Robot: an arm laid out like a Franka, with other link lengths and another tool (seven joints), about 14 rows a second.
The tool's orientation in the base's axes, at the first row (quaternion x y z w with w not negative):
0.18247 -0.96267 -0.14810 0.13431
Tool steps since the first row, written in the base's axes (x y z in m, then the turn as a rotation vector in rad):
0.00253 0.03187 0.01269 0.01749 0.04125 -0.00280
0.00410 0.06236 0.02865 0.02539 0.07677 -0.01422
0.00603 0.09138 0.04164 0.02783 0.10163 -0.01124
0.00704 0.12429 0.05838 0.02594 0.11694 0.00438
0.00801 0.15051 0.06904 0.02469 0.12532 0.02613
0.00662 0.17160 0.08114 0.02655 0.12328 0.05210
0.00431 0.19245 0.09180 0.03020 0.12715 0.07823
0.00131 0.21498 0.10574 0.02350 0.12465 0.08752
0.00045 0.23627 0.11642 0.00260 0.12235 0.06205
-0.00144 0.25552 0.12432 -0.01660 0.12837 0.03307
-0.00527 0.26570 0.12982 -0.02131 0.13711 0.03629
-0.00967 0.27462 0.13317 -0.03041 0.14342 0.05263
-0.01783 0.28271 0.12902 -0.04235 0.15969 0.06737
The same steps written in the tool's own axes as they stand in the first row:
-0.01214 0.03180 -0.00494 -0.03240 0.03031 0.00685
-0.02221 0.06377 -0.01292 -0.05572 0.05563 0.02327
-0.03263 0.09332 -0.01862 -0.06702 0.07798 0.02564
-0.04299 0.12788 -0.02657 -0.06812 0.09741 0.01547
-0.05193 0.15446 -0.03049 -0.06582 0.11252 -0.00217
-0.05646 0.17770 -0.03620 -0.06138 0.11880 -0.02713
-0.06036 0.20053 -0.04037 -0.06083 0.12984 -0.05139
-0.06363 0.22616 -0.04693 -0.05194 0.13281 -0.05844
-0.06900 0.24893 -0.05146 -0.03749 0.12876 -0.02901
-0.07321 0.26929 -0.05360 -0.02855 0.13041 0.00508
-0.07263 0.28137 -0.05505 -0.02708 0.14073 0.00565
-0.07149 0.29180 -0.05466 -0.01804 0.15464 -0.00505
-0.06818 0.30015 -0.04638 -0.01067 0.17776 -0.01104

